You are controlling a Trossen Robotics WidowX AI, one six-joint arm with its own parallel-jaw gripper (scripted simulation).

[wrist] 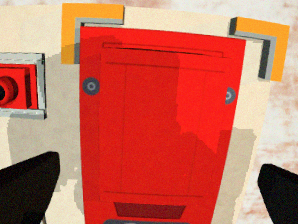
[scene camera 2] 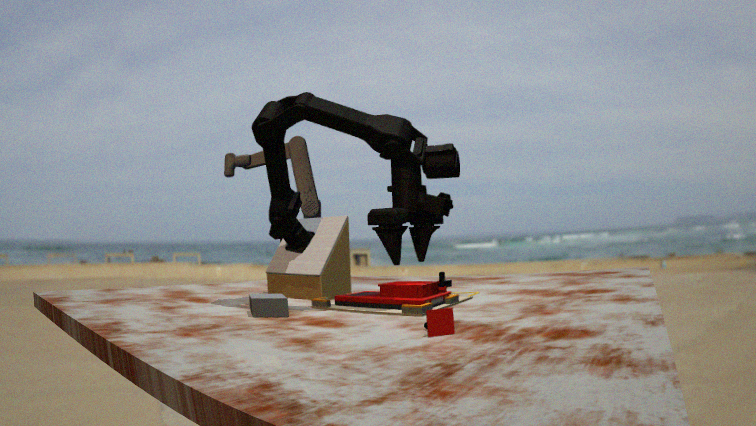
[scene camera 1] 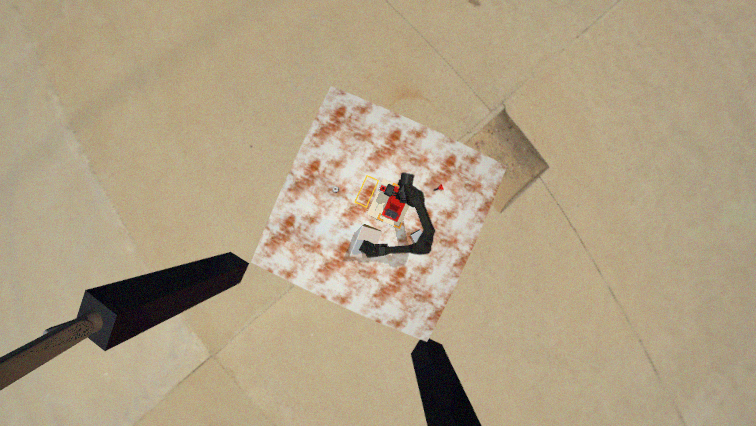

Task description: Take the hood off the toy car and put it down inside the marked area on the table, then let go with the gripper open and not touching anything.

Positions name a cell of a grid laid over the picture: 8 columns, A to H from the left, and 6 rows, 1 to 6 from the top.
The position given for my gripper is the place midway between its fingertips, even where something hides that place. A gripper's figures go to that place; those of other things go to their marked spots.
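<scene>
My gripper (wrist: E5) is here, 0.10 m from the lens. And there is a toy car (wrist: C2) as well, which is 0.15 m from the lens.
</scene>
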